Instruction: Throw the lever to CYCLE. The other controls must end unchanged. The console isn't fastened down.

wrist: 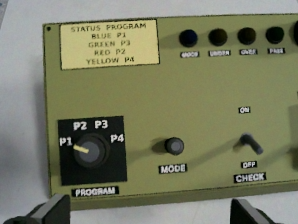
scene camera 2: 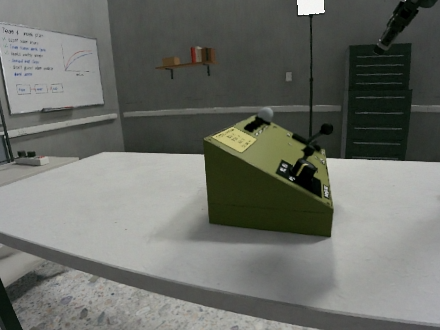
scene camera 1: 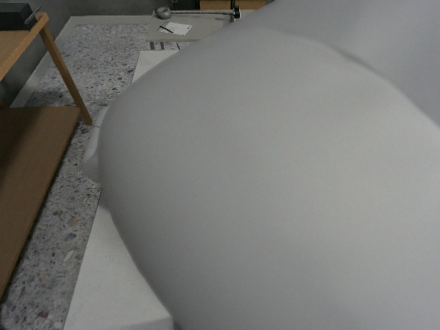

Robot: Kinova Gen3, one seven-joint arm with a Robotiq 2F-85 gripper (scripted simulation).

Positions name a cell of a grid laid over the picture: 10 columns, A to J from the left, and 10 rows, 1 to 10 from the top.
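Labels:
An olive console is there for me to see in the wrist view (E4), and I find the olive console in scene camera 2 (F6) too.

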